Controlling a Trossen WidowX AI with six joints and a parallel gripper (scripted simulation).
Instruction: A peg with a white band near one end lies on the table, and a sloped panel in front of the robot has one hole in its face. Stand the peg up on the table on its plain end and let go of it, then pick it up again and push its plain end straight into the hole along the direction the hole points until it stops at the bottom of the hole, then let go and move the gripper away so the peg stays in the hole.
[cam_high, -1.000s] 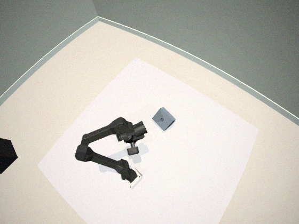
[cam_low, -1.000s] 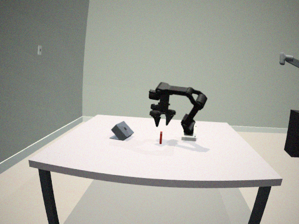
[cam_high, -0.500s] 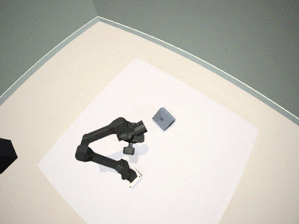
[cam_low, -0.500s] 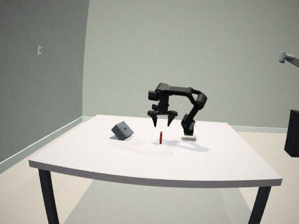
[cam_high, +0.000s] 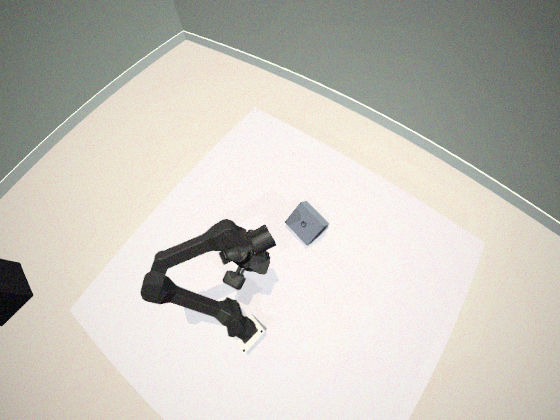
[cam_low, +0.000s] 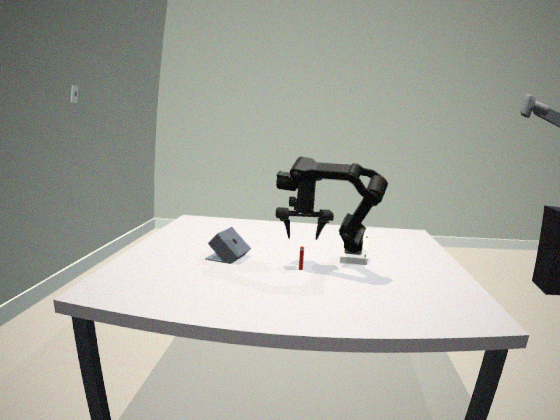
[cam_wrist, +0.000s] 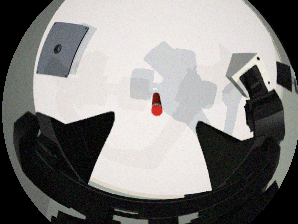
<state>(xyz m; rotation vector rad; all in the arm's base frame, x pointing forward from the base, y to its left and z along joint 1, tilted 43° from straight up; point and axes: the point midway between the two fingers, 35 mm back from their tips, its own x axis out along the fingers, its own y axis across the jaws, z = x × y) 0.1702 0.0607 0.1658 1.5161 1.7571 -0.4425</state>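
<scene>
Now: gripper tip 5 cm above the red peg. Also, from my gripper tip: grey sloped panel 27 cm ahead, 4 cm to the right, 6 cm below.
</scene>
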